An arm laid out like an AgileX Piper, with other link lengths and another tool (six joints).
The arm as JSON. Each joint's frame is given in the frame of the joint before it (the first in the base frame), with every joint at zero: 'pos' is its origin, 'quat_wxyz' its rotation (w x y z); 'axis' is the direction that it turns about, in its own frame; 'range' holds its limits. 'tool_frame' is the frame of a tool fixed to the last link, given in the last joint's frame.
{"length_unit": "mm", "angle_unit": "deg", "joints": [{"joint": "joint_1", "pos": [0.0, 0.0, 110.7], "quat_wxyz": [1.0, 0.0, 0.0, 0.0], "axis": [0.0, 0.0, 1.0], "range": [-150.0, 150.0]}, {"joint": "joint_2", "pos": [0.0, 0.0, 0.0], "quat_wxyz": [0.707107, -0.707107, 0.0, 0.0], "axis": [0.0, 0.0, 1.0], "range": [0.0, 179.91]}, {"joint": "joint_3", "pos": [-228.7, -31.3, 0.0], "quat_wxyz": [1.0, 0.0, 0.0, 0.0], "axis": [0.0, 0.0, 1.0], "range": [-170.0, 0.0]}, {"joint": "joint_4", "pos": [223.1, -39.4, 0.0], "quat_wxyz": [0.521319, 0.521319, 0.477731, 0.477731], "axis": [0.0, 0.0, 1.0], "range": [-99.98, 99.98]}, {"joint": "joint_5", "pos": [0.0, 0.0, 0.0], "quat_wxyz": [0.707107, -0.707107, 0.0, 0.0], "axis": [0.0, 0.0, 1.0], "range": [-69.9, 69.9]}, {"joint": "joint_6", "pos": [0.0, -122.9, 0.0], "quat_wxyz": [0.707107, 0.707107, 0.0, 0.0], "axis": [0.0, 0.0, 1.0], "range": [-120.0, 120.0]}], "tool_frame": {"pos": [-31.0, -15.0, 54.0], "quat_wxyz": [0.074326, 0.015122, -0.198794, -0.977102]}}
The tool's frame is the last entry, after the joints.
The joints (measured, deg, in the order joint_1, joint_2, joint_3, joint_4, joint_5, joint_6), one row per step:
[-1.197, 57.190, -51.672, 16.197, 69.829, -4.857]
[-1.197, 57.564, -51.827, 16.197, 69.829, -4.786]
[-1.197, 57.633, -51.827, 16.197, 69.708, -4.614]
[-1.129, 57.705, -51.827, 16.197, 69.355, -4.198]
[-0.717, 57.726, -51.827, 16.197, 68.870, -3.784]
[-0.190, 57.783, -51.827, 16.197, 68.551, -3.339]
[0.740, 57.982, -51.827, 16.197, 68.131, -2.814]
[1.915, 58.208, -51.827, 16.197, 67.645, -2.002]
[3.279, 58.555, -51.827, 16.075, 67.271, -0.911]
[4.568, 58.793, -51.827, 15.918, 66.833, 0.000]
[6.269, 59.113, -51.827, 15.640, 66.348, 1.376]
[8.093, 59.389, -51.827, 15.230, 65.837, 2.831]
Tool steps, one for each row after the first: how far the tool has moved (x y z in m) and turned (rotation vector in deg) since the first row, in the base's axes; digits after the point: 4 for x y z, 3 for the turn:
[0.0008, -0.0001, -0.0006, 0.029, 0.237, -0.064]
[0.0012, -0.0002, -0.0007, 0.086, 0.234, -0.254]
[0.0021, -0.0003, -0.0006, 0.222, 0.073, -0.660]
[0.0032, 0.0008, 0.0000, 0.359, -0.266, -0.756]
[0.0038, 0.0025, 0.0002, 0.512, -0.400, -0.719]
[0.0045, 0.0056, -0.0001, 0.697, -0.464, -0.379]
[0.0053, 0.0096, -0.0004, 0.986, -0.486, -0.069]
[0.0056, 0.0140, -0.0015, 1.241, -0.203, 0.212]
[0.0059, 0.0180, -0.0021, 1.406, -0.140, 0.567]
[0.0060, 0.0232, -0.0030, 1.607, 0.079, 0.909]
[0.0059, 0.0285, -0.0039, 1.709, 0.235, 1.306]

